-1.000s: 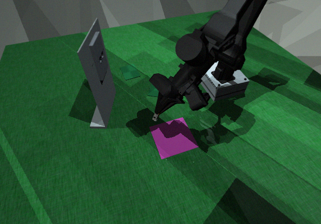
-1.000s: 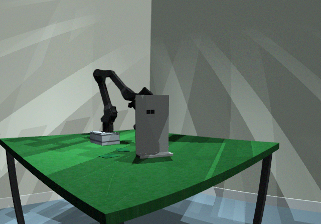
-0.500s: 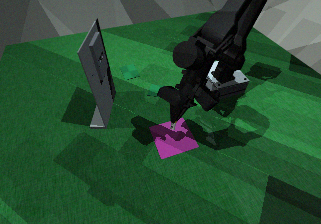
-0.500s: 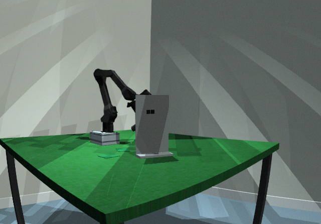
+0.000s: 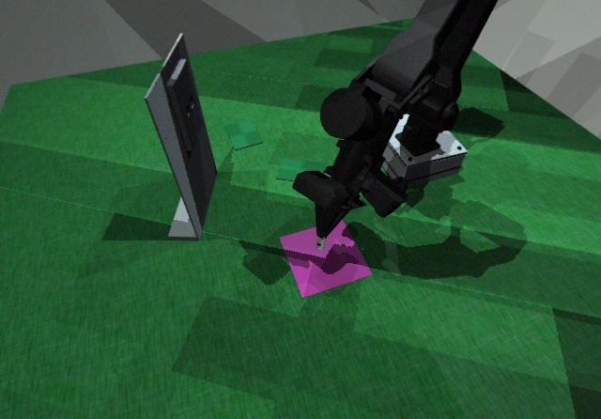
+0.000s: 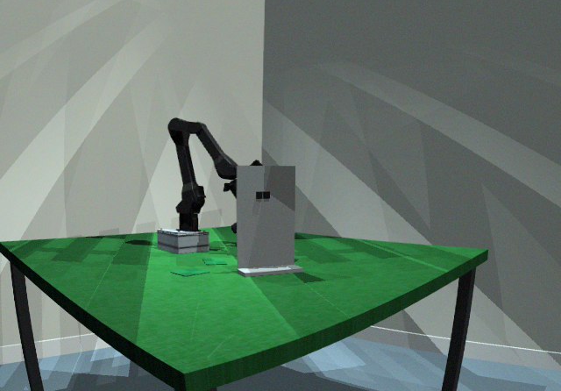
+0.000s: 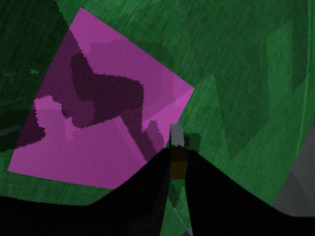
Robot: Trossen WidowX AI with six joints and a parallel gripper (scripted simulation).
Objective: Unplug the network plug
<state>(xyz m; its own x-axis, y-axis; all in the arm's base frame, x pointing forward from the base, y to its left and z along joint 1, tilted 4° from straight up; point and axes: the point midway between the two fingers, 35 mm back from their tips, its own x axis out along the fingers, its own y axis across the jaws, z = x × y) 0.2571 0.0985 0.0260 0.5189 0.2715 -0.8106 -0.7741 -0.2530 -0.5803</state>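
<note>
The marked square is 1 cm behind my gripper tip and 7 cm below it. From my gripper tip the other things lie so: upright panel (13 cm ahead, 21 cm to the right, 6 cm above).
</note>
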